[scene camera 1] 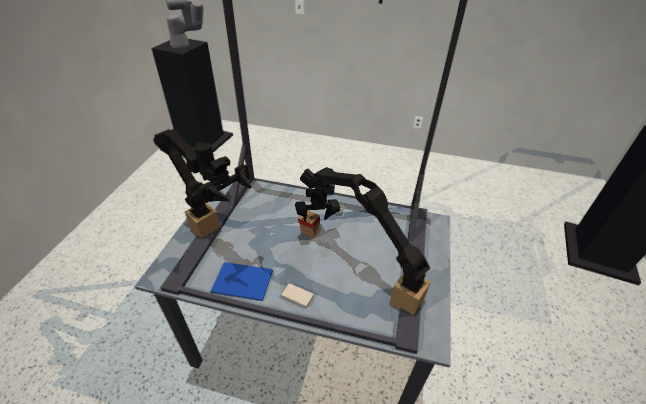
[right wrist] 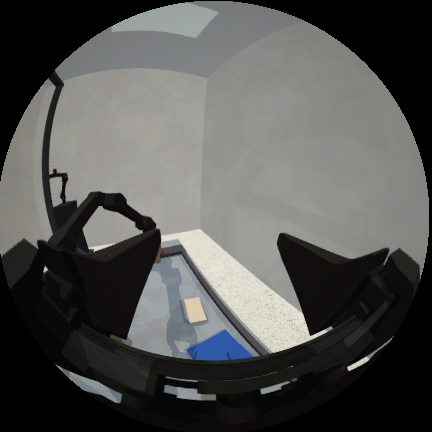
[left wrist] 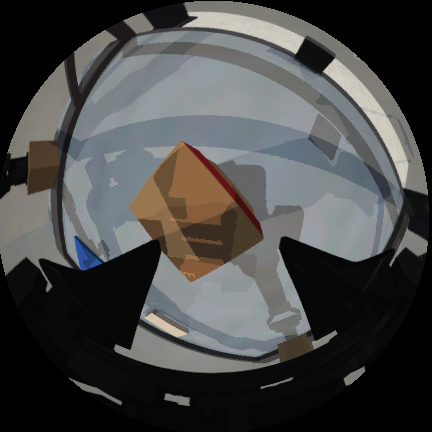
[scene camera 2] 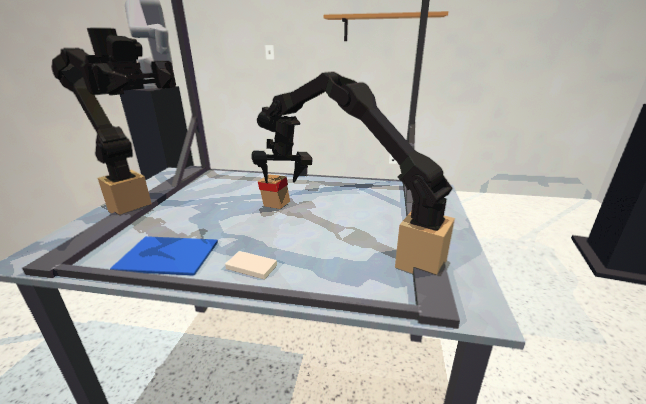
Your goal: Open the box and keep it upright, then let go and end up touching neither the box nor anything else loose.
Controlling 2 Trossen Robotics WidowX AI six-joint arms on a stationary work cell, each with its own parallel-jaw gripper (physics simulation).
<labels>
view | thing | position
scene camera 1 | my right gripper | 239,193
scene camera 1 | flat blue panel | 237,280
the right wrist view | my right gripper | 220,237
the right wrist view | flat blue panel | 221,346
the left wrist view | my left gripper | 220,245
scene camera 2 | my left gripper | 280,182
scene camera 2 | my right gripper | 149,77
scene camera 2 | flat blue panel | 158,255
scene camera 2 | cream block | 257,266
</labels>
